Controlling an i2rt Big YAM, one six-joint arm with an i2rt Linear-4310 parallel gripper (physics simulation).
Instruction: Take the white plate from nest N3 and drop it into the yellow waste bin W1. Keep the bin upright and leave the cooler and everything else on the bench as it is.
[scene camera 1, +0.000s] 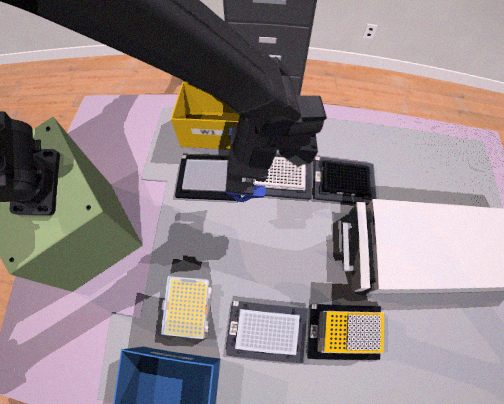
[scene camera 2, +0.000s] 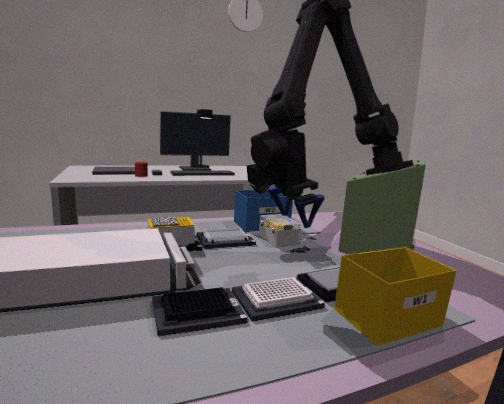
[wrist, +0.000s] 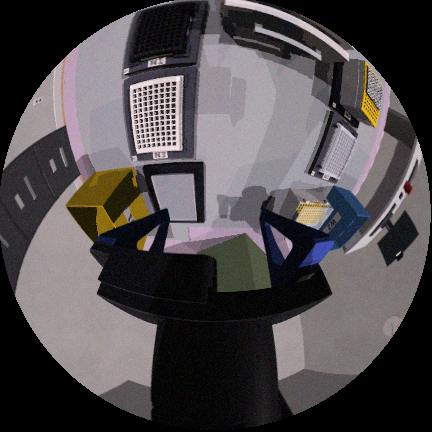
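Pixels of known places: gripper, fingertip midpoint: (scene camera 1: 240, 179) (scene camera 2: 295, 221) (wrist: 214, 213); arm's base, origin of the base link: (scene camera 1: 36, 182) (scene camera 2: 389, 170).
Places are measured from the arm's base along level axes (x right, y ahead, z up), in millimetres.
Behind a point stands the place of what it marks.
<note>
The white plate (scene camera 1: 290, 173) @(x -106, y 502, z -231 mm) (scene camera 2: 277, 291) @(x -122, y 484, z -230 mm) (wrist: 156, 115) @(x -108, y 476, z -230 mm) lies flat in the dark nest N3 (scene camera 2: 262, 314) @(x -162, y 546, z -245 mm) (wrist: 189, 120) @(x -61, y 455, z -244 mm); my arm hides its left part in scene camera 1. The yellow bin W1 (scene camera 1: 186, 134) @(x -221, y 246, z -196 mm) (scene camera 2: 360, 295) @(x -266, y 402, z -188 mm) (wrist: 95, 189) @(x -250, y 399, z -178 mm) stands upright beside the row of nests, partly covered by the arm in scene camera 1. My gripper (scene camera 1: 238, 164) (scene camera 2: 296, 219) @(x -33, y 380, z -112 mm) (wrist: 214, 213) @(x -33, y 380, z -112 mm) is open and empty, with blue fingers wide apart. It hangs above the bench, off to the side of the white plate, near the nest with the grey surface.
A black plate (scene camera 1: 345, 178) @(x -83, y 643, z -232 mm) (scene camera 2: 200, 302) @(x -95, y 645, z -230 mm) (wrist: 162, 32) sits beside N3, and a grey-surfaced nest (scene camera 1: 205, 175) @(x -118, y 291, z -236 mm) (wrist: 176, 196) @(x -114, y 311, z -236 mm) on its other side. A large white box (scene camera 1: 440, 245) @(x 130, y 820, z -172 mm) (scene camera 2: 85, 265) @(x 27, y 836, z -173 mm) stands nearby. A yellow-welled plate (scene camera 1: 186, 307) @(x 205, y 254, z -186 mm), a pale plate (scene camera 1: 267, 332) @(x 264, y 413, z -230 mm), a yellow rack (scene camera 1: 337, 332) @(x 279, y 548, z -183 mm) and blue bin W2 (scene camera 1: 210, 382) @(x 346, y 302, z -135 mm) stand opposite.
</note>
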